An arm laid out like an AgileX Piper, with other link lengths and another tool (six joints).
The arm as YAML. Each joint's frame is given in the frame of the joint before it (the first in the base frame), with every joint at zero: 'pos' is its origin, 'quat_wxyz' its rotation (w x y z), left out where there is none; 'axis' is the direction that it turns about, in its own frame. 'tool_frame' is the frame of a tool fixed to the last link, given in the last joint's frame.
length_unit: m
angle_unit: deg
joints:
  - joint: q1
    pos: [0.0, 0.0, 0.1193]
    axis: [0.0, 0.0, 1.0]
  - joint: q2
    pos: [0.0, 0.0, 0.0]
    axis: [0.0, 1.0, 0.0]
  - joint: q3
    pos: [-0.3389, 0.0, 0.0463]
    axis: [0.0, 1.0, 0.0]
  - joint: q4
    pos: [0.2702, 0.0, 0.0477]
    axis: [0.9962, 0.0, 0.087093]
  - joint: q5
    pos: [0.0, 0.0, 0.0]
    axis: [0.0, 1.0, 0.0]
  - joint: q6
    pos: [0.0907, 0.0, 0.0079]
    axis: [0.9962, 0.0, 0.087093]
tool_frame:
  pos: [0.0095, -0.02, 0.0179]
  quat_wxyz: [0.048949, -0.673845, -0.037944, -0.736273]
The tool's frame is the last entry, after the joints.
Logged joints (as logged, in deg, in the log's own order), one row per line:
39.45 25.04 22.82 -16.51 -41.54 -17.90
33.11 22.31 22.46 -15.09 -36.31 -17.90
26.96 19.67 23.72 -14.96 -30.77 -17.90
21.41 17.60 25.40 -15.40 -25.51 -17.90
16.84 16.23 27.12 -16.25 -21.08 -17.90
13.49 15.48 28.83 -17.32 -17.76 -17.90
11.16 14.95 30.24 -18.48 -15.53 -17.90
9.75 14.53 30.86 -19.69 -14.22 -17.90
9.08 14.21 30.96 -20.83 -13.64 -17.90
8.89 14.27 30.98 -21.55 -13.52 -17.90
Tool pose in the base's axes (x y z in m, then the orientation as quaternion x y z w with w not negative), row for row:
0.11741 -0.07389 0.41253 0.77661 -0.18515 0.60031 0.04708
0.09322 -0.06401 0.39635 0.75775 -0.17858 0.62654 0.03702
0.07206 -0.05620 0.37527 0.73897 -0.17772 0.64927 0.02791
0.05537 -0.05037 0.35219 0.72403 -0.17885 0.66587 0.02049
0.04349 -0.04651 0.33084 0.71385 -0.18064 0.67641 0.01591
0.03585 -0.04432 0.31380 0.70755 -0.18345 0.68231 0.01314
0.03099 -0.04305 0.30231 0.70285 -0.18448 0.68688 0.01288
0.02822 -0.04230 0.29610 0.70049 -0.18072 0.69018 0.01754
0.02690 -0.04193 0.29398 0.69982 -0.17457 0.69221 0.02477
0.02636 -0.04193 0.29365 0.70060 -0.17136 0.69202 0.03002
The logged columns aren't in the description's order. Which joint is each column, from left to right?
Columns, left to right: q2, q5, q6, q4, q3, q1.
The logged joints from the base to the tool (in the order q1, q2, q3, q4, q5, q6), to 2 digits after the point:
-17.90 39.45 -41.54 -16.51 25.04 22.82
-17.90 33.11 -36.31 -15.09 22.31 22.46
-17.90 26.96 -30.77 -14.96 19.67 23.72
-17.90 21.41 -25.51 -15.40 17.60 25.40
-17.90 16.84 -21.08 -16.25 16.23 27.12
-17.90 13.49 -17.76 -17.32 15.48 28.83
-17.90 11.16 -15.53 -18.48 14.95 30.24
-17.90 9.75 -14.22 -19.69 14.53 30.86
-17.90 9.08 -13.64 -20.83 14.21 30.96
-17.90 8.89 -13.52 -21.55 14.27 30.98

